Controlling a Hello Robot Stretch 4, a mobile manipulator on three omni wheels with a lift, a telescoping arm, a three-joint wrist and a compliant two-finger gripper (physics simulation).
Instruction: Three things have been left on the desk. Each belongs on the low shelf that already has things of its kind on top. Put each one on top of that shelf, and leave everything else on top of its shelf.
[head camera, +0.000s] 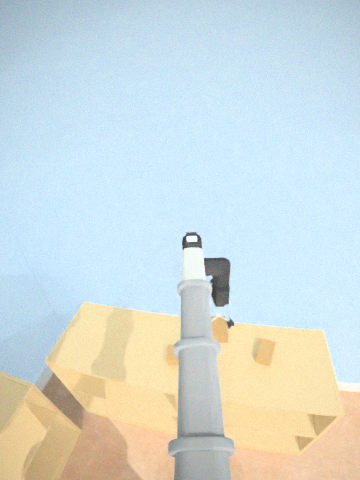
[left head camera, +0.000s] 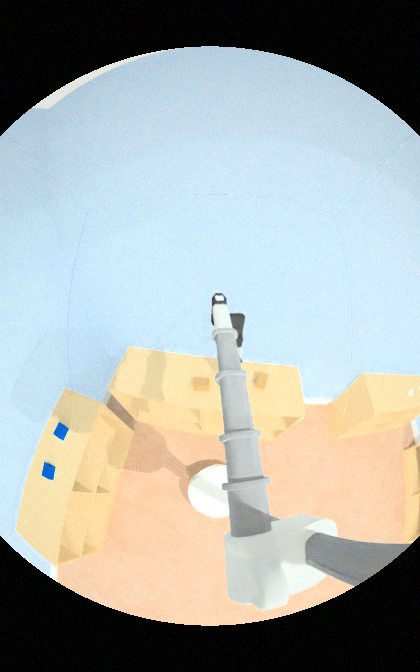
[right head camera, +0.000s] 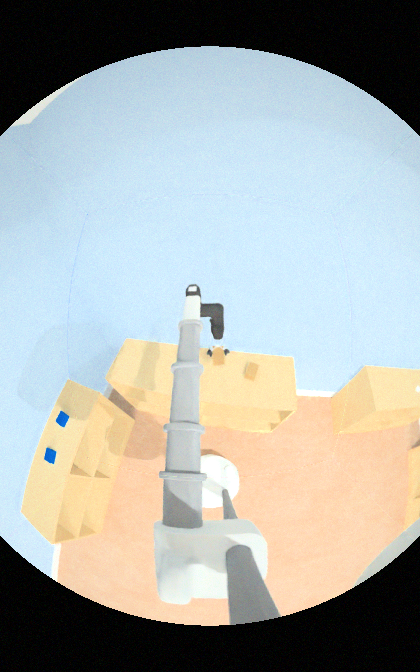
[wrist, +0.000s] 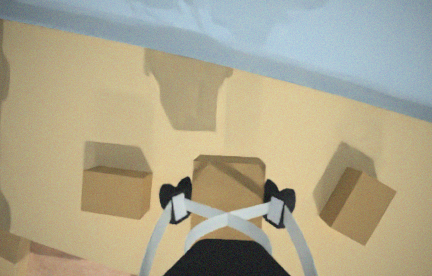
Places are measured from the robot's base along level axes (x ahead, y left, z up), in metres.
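Where they show: gripper, fingertip midpoint: (head camera: 218, 328) (wrist: 227, 193).
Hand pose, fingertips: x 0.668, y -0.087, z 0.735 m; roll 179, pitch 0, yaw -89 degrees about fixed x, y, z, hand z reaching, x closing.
After its pixels a point has its place.
My gripper (wrist: 227, 193) {z 0.735, x 0.668, y -0.087 m} (right head camera: 218, 352) is shut on a tan box (wrist: 228, 182) {z 0.771, x 0.685, y -0.087 m} (right head camera: 218, 357) (head camera: 220, 334) {z 0.770, x 0.615, y -0.087 m}. The box is held above the top of the low middle shelf (wrist: 45, 125) {z 0.583, x 0.722, y 0.219 m} (head camera: 295, 385) {z 0.583, x 0.488, y -0.370 m} (left head camera: 175, 372) (right head camera: 275, 382), and the gripper's shadow falls apart from it, towards the wall side. Two similar tan boxes rest on that shelf top. The left one (wrist: 115, 195) {z 0.632, x 0.628, y 0.069 m} (left head camera: 201, 384) is partly behind the arm in the head view. The right one (wrist: 364, 207) {z 0.632, x 0.630, y -0.282 m} (head camera: 265, 351) {z 0.633, x 0.614, y -0.275 m} (left head camera: 260, 380) (right head camera: 251, 371) is turned at an angle. The desk is not identifiable in these views.
A left shelf (left head camera: 37, 515) (right head camera: 40, 500) bears two blue blocks, one (left head camera: 61, 431) (right head camera: 62, 418) beyond the other (left head camera: 48, 471) (right head camera: 50, 455). Another shelf (left head camera: 385, 392) (right head camera: 392, 390) stands to the right. A round white object (left head camera: 207, 495) (right head camera: 225, 480) is under the arm. A blue wall borders the shelves.
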